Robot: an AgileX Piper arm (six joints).
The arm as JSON. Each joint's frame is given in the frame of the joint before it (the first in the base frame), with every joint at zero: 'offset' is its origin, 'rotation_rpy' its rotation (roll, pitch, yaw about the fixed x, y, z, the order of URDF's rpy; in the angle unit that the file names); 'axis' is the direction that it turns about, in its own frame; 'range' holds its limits. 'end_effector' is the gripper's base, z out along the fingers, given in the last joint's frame.
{
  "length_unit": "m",
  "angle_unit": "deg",
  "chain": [
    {
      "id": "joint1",
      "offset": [
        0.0,
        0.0,
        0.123
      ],
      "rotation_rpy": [
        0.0,
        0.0,
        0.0
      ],
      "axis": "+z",
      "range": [
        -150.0,
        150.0
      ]
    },
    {
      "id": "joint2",
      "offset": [
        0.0,
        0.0,
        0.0
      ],
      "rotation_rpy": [
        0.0,
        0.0,
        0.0
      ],
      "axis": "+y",
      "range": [
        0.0,
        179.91
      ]
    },
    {
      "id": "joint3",
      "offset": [
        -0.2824,
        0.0,
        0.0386
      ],
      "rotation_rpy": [
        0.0,
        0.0,
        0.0
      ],
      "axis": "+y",
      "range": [
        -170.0,
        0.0
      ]
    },
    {
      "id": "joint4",
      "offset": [
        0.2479,
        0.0,
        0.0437
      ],
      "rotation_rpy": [
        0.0,
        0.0,
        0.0
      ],
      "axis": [
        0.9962,
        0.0,
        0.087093
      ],
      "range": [
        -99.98,
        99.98
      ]
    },
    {
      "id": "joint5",
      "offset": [
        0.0,
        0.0,
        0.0
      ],
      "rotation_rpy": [
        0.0,
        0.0,
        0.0
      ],
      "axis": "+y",
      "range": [
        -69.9,
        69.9
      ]
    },
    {
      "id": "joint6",
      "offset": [
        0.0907,
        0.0,
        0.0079
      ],
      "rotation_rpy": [
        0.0,
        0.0,
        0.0
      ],
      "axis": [
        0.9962,
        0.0,
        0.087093
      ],
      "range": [
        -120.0,
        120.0
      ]
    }
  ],
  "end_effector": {
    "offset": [
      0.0,
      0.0,
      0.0
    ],
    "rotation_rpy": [
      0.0,
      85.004,
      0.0
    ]
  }
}
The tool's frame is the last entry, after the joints.
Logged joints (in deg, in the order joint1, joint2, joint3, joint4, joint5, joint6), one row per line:
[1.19 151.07 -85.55 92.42 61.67 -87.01]
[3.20 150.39 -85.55 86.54 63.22 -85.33]
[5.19 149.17 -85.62 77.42 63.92 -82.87]
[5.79 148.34 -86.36 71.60 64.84 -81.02]
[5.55 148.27 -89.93 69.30 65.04 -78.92]
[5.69 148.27 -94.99 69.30 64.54 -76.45]
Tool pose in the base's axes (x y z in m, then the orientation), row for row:
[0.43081 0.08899 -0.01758 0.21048 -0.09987 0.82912 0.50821]
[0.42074 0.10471 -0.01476 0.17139 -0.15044 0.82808 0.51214]
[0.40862 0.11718 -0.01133 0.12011 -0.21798 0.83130 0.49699]
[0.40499 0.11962 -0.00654 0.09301 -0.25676 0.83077 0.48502]
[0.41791 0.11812 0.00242 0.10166 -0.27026 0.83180 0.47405]
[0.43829 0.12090 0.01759 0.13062 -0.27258 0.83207 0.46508]
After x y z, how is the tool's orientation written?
As a quaternion, w x y z.
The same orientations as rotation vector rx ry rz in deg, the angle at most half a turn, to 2 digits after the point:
[-15.91 132.05 80.94]
[-24.47 134.70 83.31]
[-36.49 139.17 83.20]
[-43.67 141.28 82.48]
[-45.73 140.75 80.21]
[-45.36 138.47 77.40]

